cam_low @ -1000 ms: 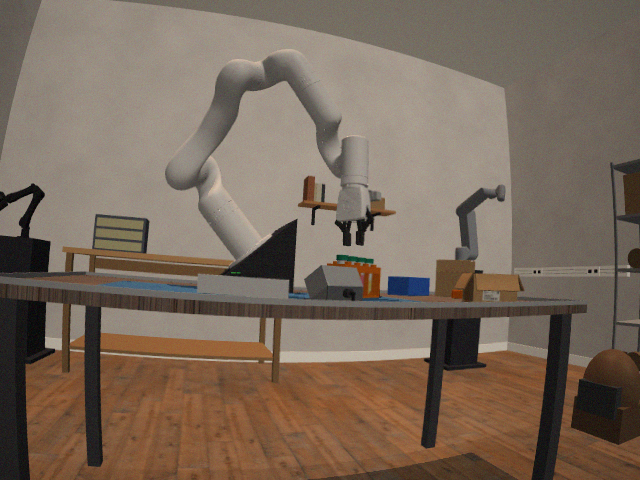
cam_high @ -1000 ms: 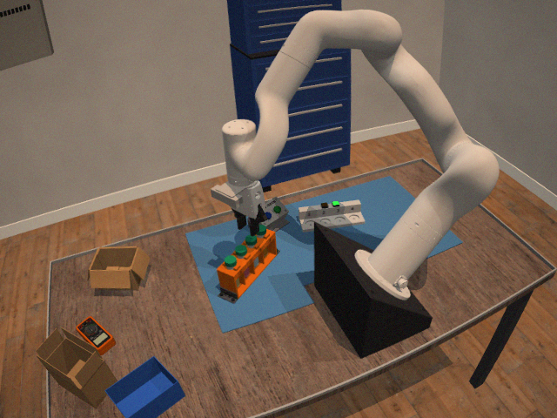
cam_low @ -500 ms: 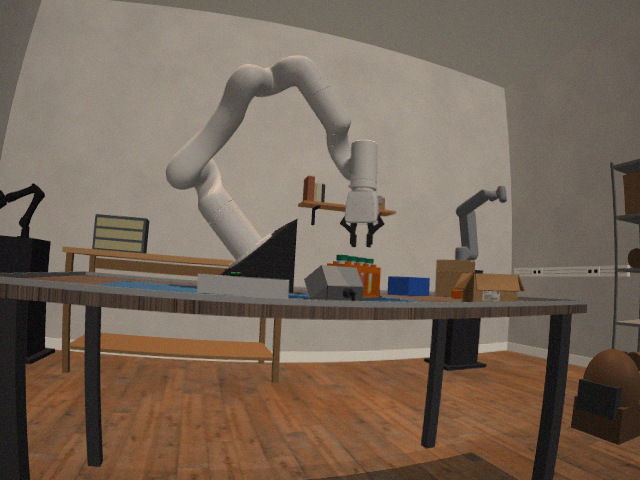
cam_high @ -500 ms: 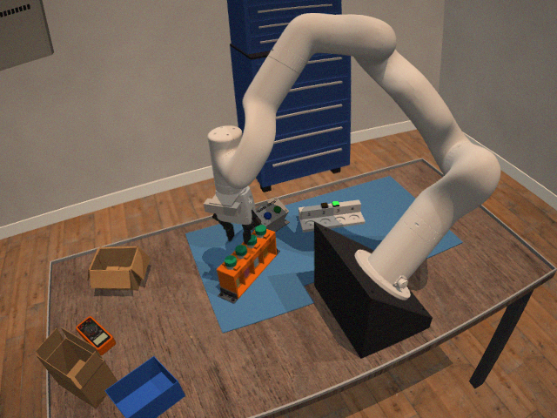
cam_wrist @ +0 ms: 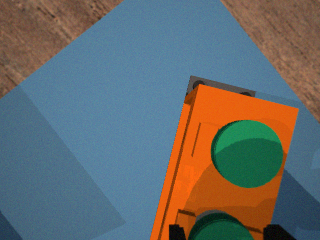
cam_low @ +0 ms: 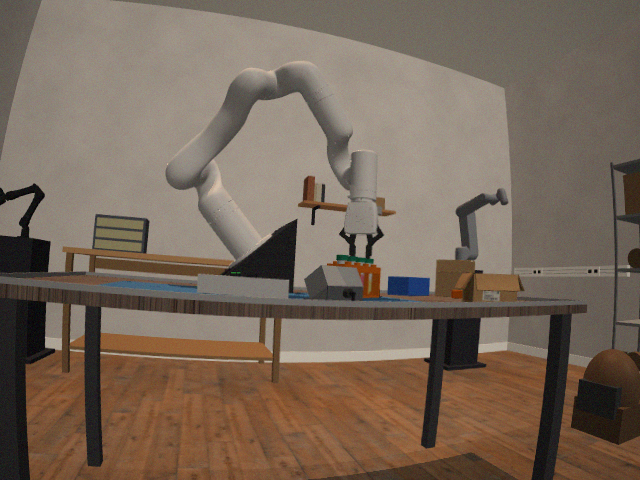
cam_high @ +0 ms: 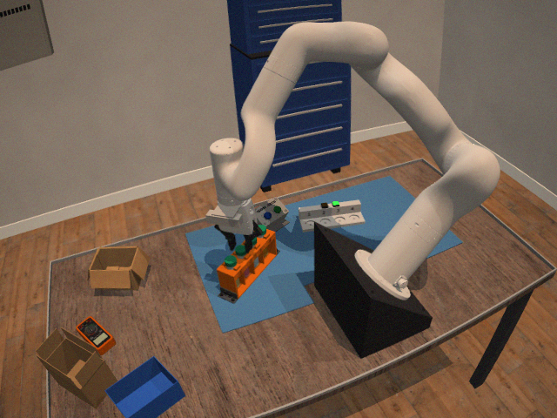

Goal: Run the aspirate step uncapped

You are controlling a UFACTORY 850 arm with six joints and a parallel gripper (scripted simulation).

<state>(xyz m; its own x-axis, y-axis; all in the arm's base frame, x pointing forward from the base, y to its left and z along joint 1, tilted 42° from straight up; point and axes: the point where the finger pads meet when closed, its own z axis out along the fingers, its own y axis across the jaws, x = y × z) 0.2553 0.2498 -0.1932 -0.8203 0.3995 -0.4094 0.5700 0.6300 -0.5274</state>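
Now: the green key 210 mm ahead of my hand, 170 mm to the right of it and 70 mm below it. Round my hand: blue key 190 mm ahead, 130 mm to the right, 70 mm below; grey key housing 220 mm ahead, 150 mm to the right, 90 mm below; blue bin 350 mm behind, 350 mm to the left, 120 mm below.
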